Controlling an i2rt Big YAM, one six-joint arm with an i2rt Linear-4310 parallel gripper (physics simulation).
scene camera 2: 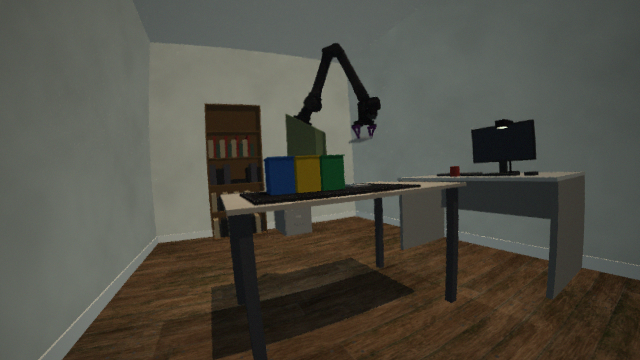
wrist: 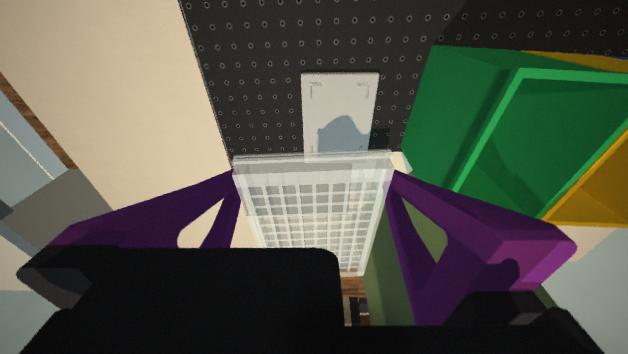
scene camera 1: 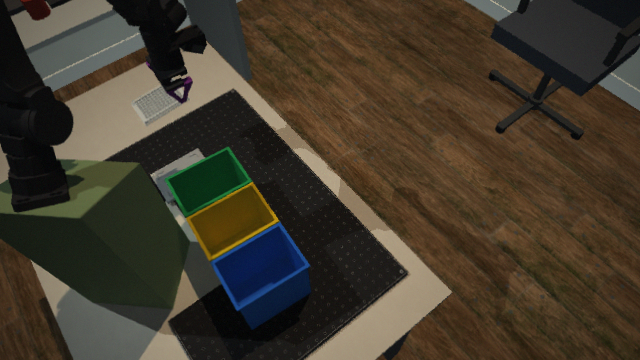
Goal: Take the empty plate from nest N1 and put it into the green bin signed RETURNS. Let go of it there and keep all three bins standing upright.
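Note:
My gripper [scene camera 1: 167,92] [scene camera 2: 364,138] [wrist: 312,177], with purple fingers, is shut on the clear gridded plate [scene camera 1: 155,105] [scene camera 2: 357,140] [wrist: 320,215]. It grips the long sides near one end and holds the plate roughly level, high above the table. A pale nest block [scene camera 1: 187,159] [wrist: 340,97] with corner marks lies on the black board beside the green bin; its label cannot be read. The green bin [scene camera 1: 207,187] [scene camera 2: 332,172] [wrist: 450,95] stands upright, to the right of the plate in the wrist view. No RETURNS sign is readable.
The yellow bin [scene camera 1: 232,220] [scene camera 2: 307,174] and the blue bin [scene camera 1: 282,300] [scene camera 2: 280,175] stand upright in a row with the green one on the black perforated board [scene camera 1: 350,250]. The arm's green pedestal [scene camera 1: 135,235] [scene camera 2: 305,137] stands beside the row.

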